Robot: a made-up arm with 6 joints. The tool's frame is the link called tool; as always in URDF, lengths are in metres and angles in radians. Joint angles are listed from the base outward. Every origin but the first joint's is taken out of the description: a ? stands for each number. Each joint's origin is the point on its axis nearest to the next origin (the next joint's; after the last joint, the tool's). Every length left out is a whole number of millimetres.
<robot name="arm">
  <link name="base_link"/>
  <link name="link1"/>
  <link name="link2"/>
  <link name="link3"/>
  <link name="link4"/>
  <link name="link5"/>
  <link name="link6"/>
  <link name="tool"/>
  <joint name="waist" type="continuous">
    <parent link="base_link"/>
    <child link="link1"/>
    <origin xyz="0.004 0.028 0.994"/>
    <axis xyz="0 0 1"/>
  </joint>
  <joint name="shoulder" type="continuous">
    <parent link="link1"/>
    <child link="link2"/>
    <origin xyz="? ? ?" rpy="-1.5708 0 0"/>
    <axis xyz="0 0 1"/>
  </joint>
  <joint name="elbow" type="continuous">
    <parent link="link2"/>
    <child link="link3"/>
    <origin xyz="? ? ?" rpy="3.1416 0 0"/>
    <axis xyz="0 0 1"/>
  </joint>
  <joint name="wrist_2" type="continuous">
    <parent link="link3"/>
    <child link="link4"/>
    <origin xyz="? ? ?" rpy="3.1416 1.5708 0"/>
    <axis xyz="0 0 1"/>
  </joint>
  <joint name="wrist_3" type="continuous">
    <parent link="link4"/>
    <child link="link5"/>
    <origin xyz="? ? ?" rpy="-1.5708 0 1.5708"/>
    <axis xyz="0 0 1"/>
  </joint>
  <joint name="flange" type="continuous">
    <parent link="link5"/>
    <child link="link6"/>
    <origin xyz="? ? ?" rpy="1.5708 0 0"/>
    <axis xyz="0 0 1"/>
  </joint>
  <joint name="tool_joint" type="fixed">
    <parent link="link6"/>
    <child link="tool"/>
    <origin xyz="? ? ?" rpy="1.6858 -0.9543 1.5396"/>
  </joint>
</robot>
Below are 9 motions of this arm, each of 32 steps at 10 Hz.
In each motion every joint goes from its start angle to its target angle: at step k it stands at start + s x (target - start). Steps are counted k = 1, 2, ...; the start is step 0. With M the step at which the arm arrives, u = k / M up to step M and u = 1 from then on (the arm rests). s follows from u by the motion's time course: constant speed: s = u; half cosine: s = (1 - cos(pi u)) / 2; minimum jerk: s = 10 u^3 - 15 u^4 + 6 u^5.
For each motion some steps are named. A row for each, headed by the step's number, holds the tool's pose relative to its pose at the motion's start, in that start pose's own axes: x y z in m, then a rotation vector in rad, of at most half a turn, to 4 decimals.
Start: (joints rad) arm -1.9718 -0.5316 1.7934 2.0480 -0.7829 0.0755
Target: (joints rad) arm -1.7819 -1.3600 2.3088 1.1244 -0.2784 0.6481
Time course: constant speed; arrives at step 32
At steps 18, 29, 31, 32:
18: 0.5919 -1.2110 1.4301 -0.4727 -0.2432 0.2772
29: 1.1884 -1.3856 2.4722 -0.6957 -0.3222 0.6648
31: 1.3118 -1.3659 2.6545 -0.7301 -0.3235 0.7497
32: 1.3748 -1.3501 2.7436 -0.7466 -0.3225 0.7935

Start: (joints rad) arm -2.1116 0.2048 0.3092 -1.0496 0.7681 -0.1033
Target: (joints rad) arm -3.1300 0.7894 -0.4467 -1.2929 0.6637 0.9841
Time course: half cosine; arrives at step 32
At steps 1, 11, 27, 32:
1: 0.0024 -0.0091 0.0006 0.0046 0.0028 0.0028
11: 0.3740 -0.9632 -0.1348 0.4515 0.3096 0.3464
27: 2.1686 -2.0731 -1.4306 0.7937 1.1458 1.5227
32: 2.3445 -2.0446 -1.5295 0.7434 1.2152 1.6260

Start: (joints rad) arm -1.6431 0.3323 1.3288 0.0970 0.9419 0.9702
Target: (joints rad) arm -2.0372 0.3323 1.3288 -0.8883 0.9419 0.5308
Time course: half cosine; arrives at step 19
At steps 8, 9, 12, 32:
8: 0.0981 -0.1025 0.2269 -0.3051 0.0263 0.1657
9: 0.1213 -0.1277 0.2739 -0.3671 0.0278 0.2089
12: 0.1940 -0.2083 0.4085 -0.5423 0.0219 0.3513
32: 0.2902 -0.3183 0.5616 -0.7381 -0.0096 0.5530

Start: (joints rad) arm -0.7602 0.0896 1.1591 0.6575 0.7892 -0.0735
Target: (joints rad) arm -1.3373 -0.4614 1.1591 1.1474 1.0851 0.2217
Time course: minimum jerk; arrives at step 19
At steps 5, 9, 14, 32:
5: 0.0468 -0.1593 -0.1327 0.1693 0.0386 -0.0509
9: 0.0933 -0.4938 -0.5959 0.6413 0.1410 -0.2184
14: -0.0276 -0.6311 -1.2909 1.2358 0.2458 -0.4865
32: -0.0904 -0.6060 -1.4798 1.3940 0.2662 -0.5697

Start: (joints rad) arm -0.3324 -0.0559 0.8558 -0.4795 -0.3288 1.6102
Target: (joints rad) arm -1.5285 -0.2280 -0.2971 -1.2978 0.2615 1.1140
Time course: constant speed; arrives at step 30
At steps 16, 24, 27, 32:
16: 0.1883 0.4649 1.2024 -0.7136 0.3493 0.2932
24: 0.7038 0.8442 1.6457 -1.0206 0.5726 0.6825
27: 0.9405 1.0131 1.7399 -1.1085 0.6585 0.8690
32: 1.1861 1.1954 1.7874 -1.1762 0.7438 1.0759

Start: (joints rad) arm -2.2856 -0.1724 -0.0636 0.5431 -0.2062 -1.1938
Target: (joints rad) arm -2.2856 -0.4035 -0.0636 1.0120 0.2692 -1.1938
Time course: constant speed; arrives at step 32
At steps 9, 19, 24, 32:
9: 0.0652 0.1191 -0.1084 0.1691 -0.0394 -0.1536
19: 0.1514 0.2559 -0.2154 0.3562 -0.0674 -0.3229
24: 0.1998 0.3250 -0.2630 0.4492 -0.0746 -0.4065
32: 0.2844 0.4353 -0.3304 0.5971 -0.0759 -0.5379

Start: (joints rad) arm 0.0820 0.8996 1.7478 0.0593 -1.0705 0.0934
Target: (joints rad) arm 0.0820 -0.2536 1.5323 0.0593 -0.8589 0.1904
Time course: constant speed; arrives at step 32
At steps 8, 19, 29, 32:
8: 0.6645 0.3386 -0.4034 0.1750 -0.2213 0.0540
19: 1.6510 0.9265 -0.6248 0.4137 -0.5239 0.1406
29: 2.5229 1.5259 -0.4674 0.6268 -0.7983 0.2319
32: 2.7648 1.7079 -0.3546 0.6897 -0.8806 0.2616

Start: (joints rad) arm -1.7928 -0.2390 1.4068 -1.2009 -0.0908 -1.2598
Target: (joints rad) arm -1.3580 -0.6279 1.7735 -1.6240 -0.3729 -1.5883
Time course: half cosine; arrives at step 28
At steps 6, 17, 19, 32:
6: -0.0487 0.1679 0.1430 -0.1455 -0.0059 -0.0239
17: -0.1588 1.2486 0.5738 -0.8660 0.0514 -0.1302
19: -0.1472 1.4689 0.5940 -0.9894 0.0800 -0.1477
32: -0.0753 1.9849 0.5726 -1.2616 0.1710 -0.1873

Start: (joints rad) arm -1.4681 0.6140 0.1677 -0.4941 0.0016 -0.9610
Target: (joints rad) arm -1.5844 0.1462 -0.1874 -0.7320 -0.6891 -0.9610
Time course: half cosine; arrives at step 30
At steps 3, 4, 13, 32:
3: 0.0107 0.0133 -0.0091 -0.0095 0.0025 0.0114
4: 0.0191 0.0235 -0.0160 -0.0168 0.0045 0.0200
13: 0.1938 0.2069 -0.1316 -0.1617 0.0510 0.1726
32: 0.5562 0.4789 -0.2673 -0.4290 0.1736 0.3874

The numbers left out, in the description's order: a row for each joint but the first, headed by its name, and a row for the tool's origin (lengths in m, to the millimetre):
shoulder: 0.25 0.037 0
elbow: 0.03 -1.444 0
wrist_2: 1.765 0.248 0
wrist_3: 0.037 0.001 0
flange: 0.022 0.166 0
tool: -0.024 0.005 0

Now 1 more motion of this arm.
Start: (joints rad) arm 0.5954 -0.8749 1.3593 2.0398 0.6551 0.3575
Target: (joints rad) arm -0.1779 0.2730 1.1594 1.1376 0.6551 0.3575
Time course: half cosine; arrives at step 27
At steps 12, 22, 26, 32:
12: -0.9411 0.4786 -1.4241 -0.0732 -0.5292 -0.1892
22: -0.8773 2.2243 -2.5194 -0.3318 -0.8012 -0.7559
26: -0.7430 2.5388 -2.5598 -0.3832 -0.7905 -0.8614
32: -0.7365 2.5522 -2.5607 -0.3854 -0.7897 -0.8659

